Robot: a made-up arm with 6 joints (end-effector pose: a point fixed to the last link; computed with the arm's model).
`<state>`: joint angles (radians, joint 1 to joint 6).
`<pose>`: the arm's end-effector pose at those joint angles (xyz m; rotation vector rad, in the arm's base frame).
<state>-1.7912 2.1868 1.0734 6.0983 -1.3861 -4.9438</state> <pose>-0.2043 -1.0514 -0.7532 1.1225 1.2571 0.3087</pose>
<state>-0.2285 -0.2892 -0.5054 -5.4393 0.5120 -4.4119</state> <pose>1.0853 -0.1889 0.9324 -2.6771 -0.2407 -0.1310</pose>
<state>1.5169 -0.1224 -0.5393 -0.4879 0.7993 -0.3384</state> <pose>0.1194 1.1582 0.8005 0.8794 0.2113 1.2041</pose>
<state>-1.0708 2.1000 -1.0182 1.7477 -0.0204 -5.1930</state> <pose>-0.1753 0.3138 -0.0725 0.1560 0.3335 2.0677</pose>
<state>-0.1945 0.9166 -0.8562 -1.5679 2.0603 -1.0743</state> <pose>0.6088 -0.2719 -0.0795 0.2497 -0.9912 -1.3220</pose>
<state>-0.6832 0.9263 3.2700 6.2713 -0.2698 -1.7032</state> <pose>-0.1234 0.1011 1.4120 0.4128 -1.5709 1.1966</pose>
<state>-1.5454 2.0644 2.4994 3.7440 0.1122 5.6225</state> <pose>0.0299 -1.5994 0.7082 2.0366 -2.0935 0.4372</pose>
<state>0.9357 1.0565 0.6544 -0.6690 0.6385 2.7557</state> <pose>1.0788 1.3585 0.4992 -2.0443 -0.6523 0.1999</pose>
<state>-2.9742 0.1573 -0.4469 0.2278 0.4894 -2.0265</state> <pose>-1.2609 -0.2313 0.5670 0.4494 -2.4017 -1.8655</pose>
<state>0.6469 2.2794 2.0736 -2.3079 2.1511 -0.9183</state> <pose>1.2014 0.7763 -0.0669 1.6617 -1.3891 -1.5372</pose>
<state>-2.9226 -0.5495 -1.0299 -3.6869 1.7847 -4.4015</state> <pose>-0.6380 -0.2298 0.5073 -2.1720 0.8356 0.6315</pose>
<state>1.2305 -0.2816 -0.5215 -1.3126 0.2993 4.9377</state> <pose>0.4149 1.0276 0.8641 2.2828 1.2188 0.1457</pose>
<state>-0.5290 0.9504 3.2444 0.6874 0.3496 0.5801</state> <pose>-0.1383 0.1234 1.3782 -1.3844 -2.1726 -1.7119</pose>
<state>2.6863 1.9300 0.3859 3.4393 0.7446 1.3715</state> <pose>-0.7157 0.3878 -0.8099 -1.2066 0.8005 0.4551</pose>
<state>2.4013 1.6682 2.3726 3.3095 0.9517 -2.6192</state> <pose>-1.0943 1.0310 1.0027 -0.6111 -0.6179 2.2280</pose>
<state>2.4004 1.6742 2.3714 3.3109 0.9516 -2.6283</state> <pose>-1.0965 1.0350 0.9940 -0.6157 -0.6054 2.2286</pose>
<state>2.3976 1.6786 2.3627 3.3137 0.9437 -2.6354</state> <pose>-1.0997 1.0441 0.9831 -0.6202 -0.5972 2.2260</pose>
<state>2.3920 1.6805 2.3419 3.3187 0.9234 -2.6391</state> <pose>-1.1047 1.0608 0.9683 -0.6250 -0.5964 2.2188</pose>
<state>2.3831 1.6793 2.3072 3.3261 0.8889 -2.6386</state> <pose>-1.1112 1.0861 0.9487 -0.6301 -0.6043 2.2066</pose>
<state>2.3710 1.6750 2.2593 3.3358 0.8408 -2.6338</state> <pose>-1.1181 1.1194 0.9242 -0.6355 -0.6214 2.1898</pose>
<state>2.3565 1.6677 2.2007 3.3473 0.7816 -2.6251</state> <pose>-1.1243 1.1580 0.8956 -0.6409 -0.6468 2.1699</pose>
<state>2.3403 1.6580 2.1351 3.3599 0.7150 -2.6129</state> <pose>-1.1286 1.1995 0.8639 -0.6463 -0.6790 2.1483</pose>
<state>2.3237 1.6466 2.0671 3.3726 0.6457 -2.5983</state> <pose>-1.1303 1.2403 0.8313 -0.6511 -0.7154 2.1267</pose>
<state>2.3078 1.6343 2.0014 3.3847 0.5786 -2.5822</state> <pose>-1.1295 1.2776 0.8001 -0.6554 -0.7536 2.1065</pose>
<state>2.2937 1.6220 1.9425 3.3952 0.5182 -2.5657</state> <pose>-1.1269 1.3091 0.7729 -0.6585 -0.7905 2.0887</pose>
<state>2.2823 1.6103 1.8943 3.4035 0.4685 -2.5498</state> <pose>-1.1233 1.3332 0.7525 -0.6600 -0.8239 2.0738</pose>
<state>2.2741 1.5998 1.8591 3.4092 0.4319 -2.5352</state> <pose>-1.1199 1.3496 0.7403 -0.6600 -0.8521 2.0619</pose>
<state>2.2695 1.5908 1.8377 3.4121 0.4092 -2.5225</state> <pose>-1.1175 1.3582 0.7369 -0.6583 -0.8743 2.0534</pose>
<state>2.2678 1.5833 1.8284 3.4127 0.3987 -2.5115</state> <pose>-1.1162 1.3606 0.7410 -0.6554 -0.8911 2.0473</pose>
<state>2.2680 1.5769 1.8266 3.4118 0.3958 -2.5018</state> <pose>-1.1156 1.3591 0.7497 -0.6517 -0.9042 2.0430</pose>
